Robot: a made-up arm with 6 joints.
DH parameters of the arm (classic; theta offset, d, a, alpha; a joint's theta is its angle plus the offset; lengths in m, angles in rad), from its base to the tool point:
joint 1: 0 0.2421 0 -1.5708
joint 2: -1.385 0 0.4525 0
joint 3: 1.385 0 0.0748 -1.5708
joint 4: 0 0.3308 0 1.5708
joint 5: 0 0 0.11 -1.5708
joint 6: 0 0.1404 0 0
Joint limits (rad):
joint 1: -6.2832..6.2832
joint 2: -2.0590..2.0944
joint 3: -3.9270..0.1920
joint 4: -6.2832..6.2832
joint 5: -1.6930..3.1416
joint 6: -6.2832..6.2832
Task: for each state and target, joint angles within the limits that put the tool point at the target. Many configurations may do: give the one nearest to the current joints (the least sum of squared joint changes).
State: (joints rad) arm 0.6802 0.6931 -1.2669 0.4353 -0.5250 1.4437
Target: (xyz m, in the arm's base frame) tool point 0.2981 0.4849 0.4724
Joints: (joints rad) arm 1.1379 0.1819 -0.7599 0.4030 -0.6227 1.4437
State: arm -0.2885 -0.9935 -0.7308 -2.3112 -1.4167 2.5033
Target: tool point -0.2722 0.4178 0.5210
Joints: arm -0.6770 -1.7028 -1.3963 -1.8348 -1.3551 2.5033
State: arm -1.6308 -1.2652 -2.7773 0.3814 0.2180 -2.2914
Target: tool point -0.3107 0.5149 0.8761
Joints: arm -1.1606 -0.6094 -3.1415 0.5334 -0.4062 -2.2914
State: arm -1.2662 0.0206 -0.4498 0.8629 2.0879 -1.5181
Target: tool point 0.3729 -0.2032 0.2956
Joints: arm -0.8688 0.3282 -0.7995 1.1171 1.9433 -1.5181
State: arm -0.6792 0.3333 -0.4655 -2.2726 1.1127 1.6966
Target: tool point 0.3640 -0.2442 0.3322
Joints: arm -0.4624 -0.0245 -0.5211 -2.2946 1.0984 1.6966
